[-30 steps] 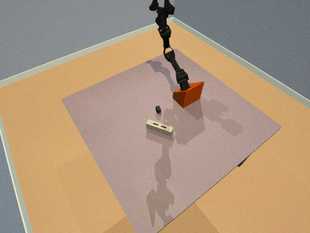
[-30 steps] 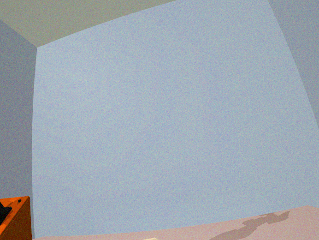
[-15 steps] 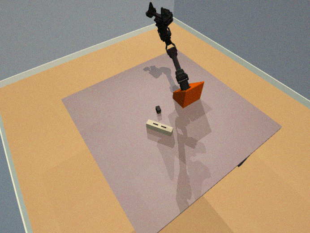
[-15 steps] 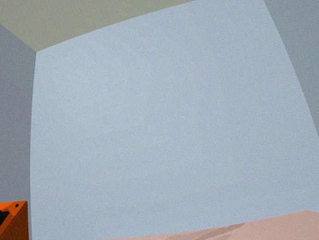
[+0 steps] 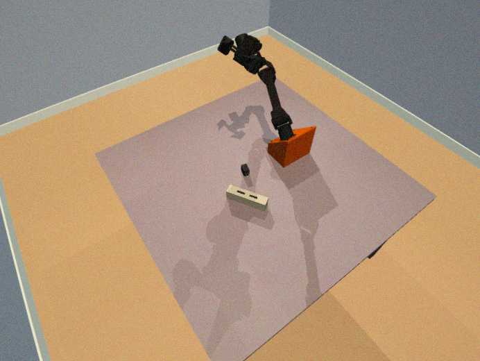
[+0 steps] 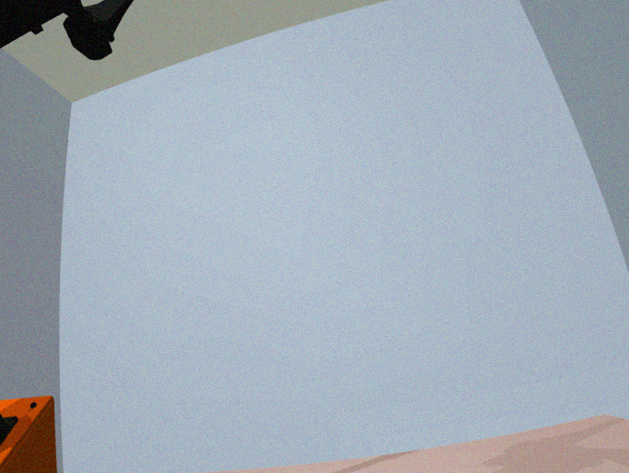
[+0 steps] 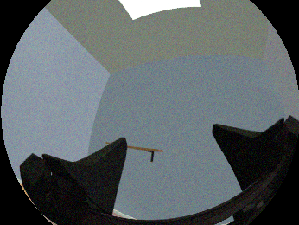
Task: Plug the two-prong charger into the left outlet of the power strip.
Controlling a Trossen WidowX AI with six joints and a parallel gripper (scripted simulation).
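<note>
Right now the black two-prong charger is 640 mm below my gripper tip, 70 mm to the left of it and 20 mm behind it.
</note>
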